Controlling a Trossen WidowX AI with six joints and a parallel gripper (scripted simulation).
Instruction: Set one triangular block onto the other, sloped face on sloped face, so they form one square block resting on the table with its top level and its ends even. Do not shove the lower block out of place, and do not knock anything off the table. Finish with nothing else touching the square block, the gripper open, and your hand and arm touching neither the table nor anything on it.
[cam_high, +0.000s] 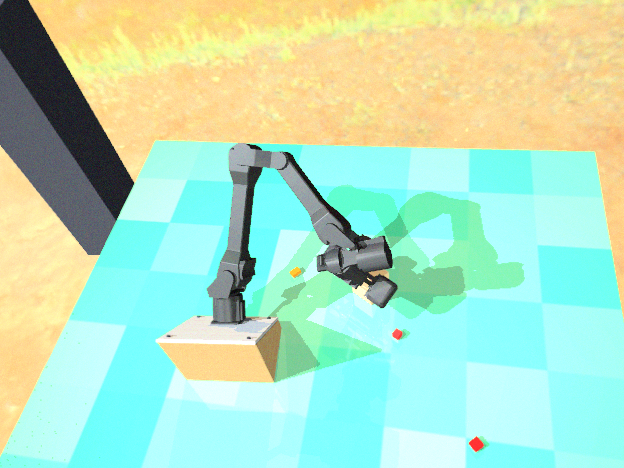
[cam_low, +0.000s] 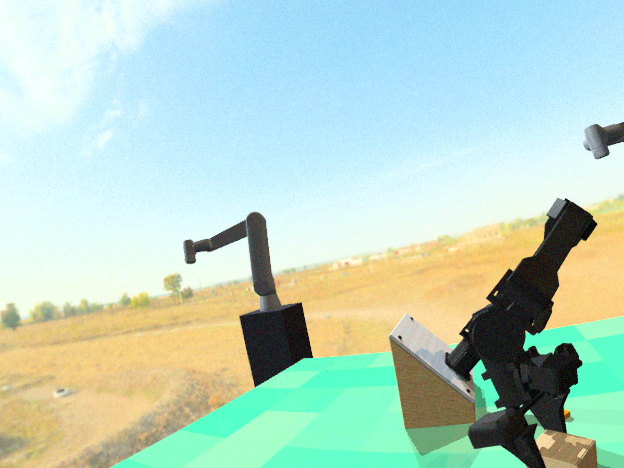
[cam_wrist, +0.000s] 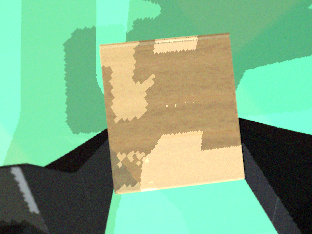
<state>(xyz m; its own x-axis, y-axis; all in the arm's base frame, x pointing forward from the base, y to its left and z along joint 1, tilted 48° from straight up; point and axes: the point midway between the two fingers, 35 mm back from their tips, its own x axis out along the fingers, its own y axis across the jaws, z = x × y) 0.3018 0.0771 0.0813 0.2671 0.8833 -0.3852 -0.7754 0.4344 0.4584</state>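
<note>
My gripper tip is 10 mm to the left of the triangular block, 10 mm below it and 10 mm past it. Round my gripper tip: red cube 350 mm to the right, 210 mm ahead, 30 mm below; then yellow cube 180 mm behind, 60 mm to the left, 30 mm below.
</note>
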